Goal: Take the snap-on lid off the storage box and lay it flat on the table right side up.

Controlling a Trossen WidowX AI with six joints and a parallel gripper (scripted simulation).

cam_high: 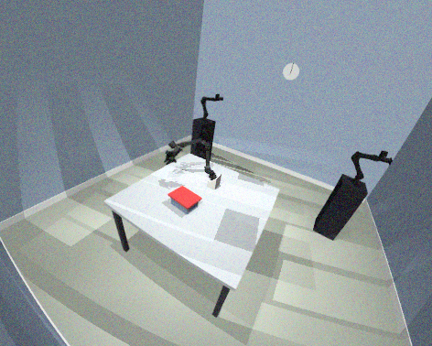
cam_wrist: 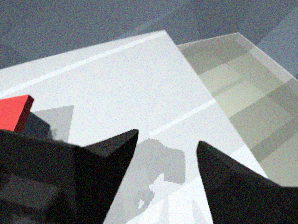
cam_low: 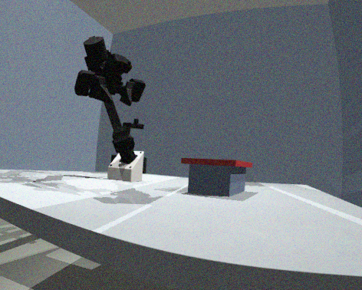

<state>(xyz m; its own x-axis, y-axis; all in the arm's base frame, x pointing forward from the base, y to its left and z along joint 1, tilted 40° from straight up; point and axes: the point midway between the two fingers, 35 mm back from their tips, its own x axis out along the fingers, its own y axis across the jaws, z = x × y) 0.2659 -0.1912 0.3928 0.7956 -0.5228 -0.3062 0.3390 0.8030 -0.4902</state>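
The red lid lies 120 mm ahead of my gripper tip, 390 mm to the left of it and 120 mm below it. From my gripper tip the other things lie so: blue-grey storage box: 120 mm ahead, 390 mm to the left, 170 mm below.
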